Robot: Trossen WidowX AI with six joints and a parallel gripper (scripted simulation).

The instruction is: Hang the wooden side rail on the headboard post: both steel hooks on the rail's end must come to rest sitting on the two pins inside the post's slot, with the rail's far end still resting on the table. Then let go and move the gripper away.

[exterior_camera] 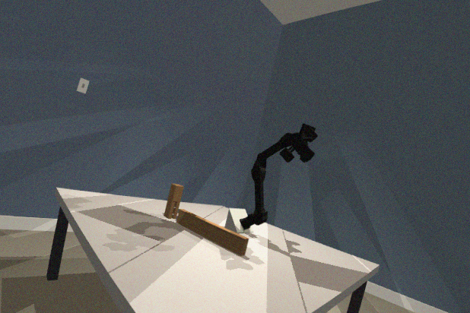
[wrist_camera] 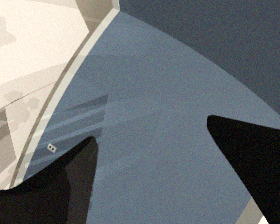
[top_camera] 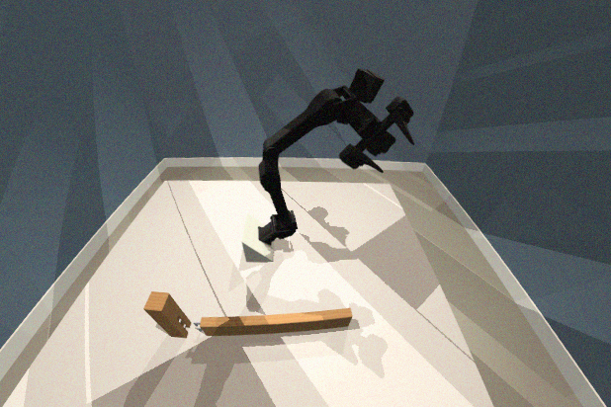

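My gripper tip is now 56 cm to the left of the headboard post, 41 cm above it and 7 cm short of it.
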